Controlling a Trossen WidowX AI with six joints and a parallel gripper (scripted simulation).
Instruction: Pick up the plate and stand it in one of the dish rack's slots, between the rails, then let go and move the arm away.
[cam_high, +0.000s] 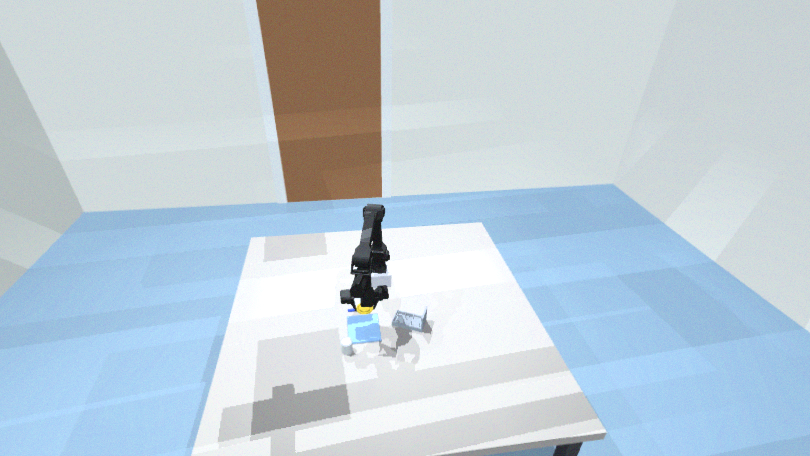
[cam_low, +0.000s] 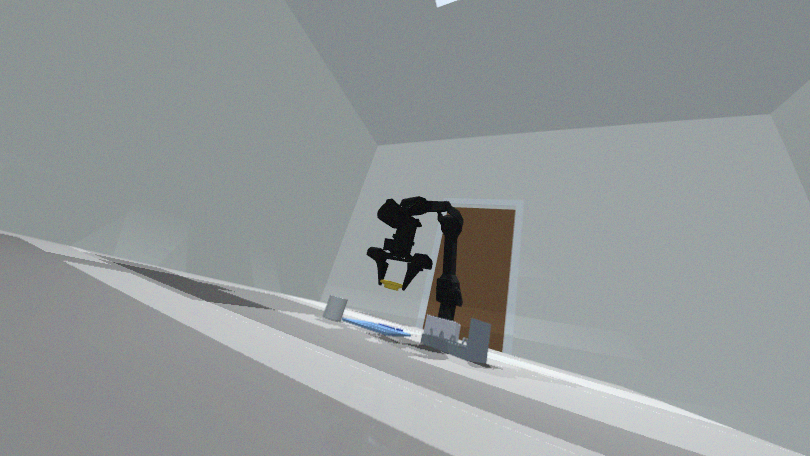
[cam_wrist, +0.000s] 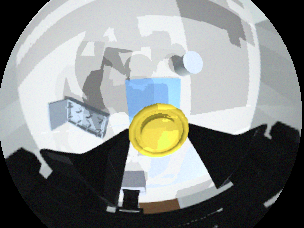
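My gripper tip is now 180 mm to the right of the grey dish rack, 90 mm above it and 50 mm past it. The rest, counted from my gripper tip: white cup: 110 mm ahead, 80 mm below, 60 mm to the right; then light blue mat: 110 mm below, 10 mm to the right; then yellow plate: 10 mm above.
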